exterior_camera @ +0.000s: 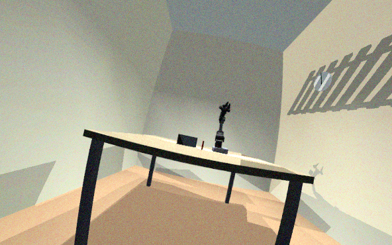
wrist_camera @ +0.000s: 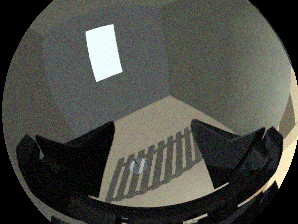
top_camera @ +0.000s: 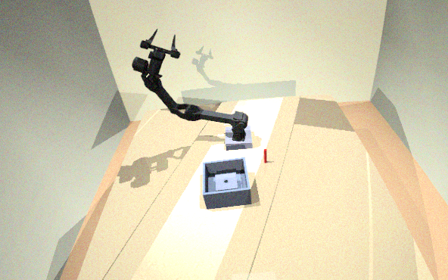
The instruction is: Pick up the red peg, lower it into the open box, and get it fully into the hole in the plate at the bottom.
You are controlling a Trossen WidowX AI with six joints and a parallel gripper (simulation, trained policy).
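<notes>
The red peg is 570 mm below my gripper tip, 430 mm to the left of it and 160 mm ahead of it. Also, from my gripper tip: blue-grey box 590 mm below, 350 mm ahead, 280 mm to the left; pale plate 570 mm below, 350 mm ahead, 280 mm to the left.
</notes>
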